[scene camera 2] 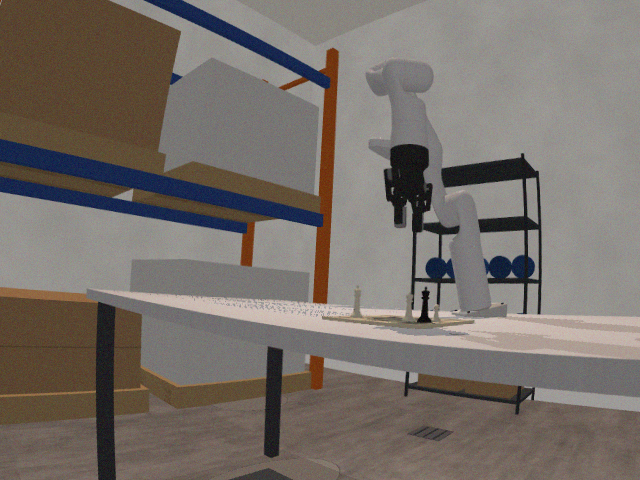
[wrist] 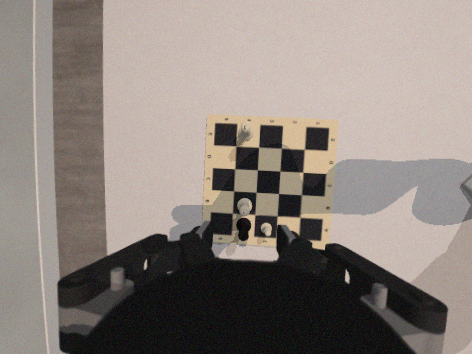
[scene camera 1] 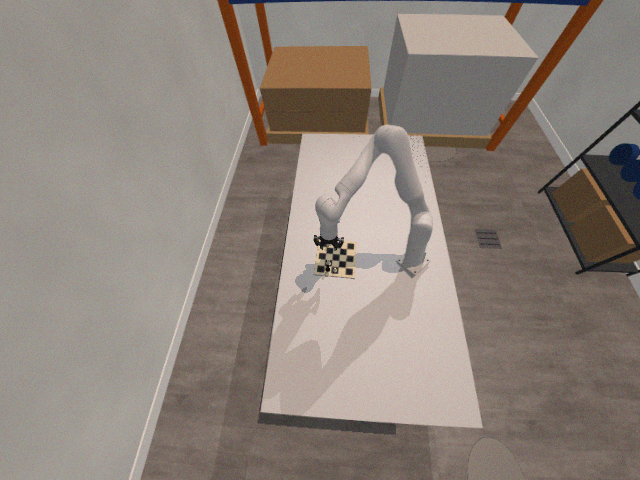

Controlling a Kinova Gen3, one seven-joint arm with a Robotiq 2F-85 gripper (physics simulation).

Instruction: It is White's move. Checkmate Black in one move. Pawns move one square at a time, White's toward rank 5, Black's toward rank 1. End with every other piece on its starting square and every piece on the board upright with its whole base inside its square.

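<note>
The chessboard lies on the table. A tall white piece, seemingly the king, stands upright on E4. A second white piece, seemingly the queen, stands upright on B4, its base appearing inside the dark square. The black king stands on A4, beside it. A small white pawn stands on A3. My gripper is open and empty, high above the board. The E4 piece is hidden in scene camera 1.
The board lies on the long white table, near its left edge in scene camera 1. The arm's base stands right of the board. A pallet rack with large boxes stands behind the table; a dark shelf unit stands apart.
</note>
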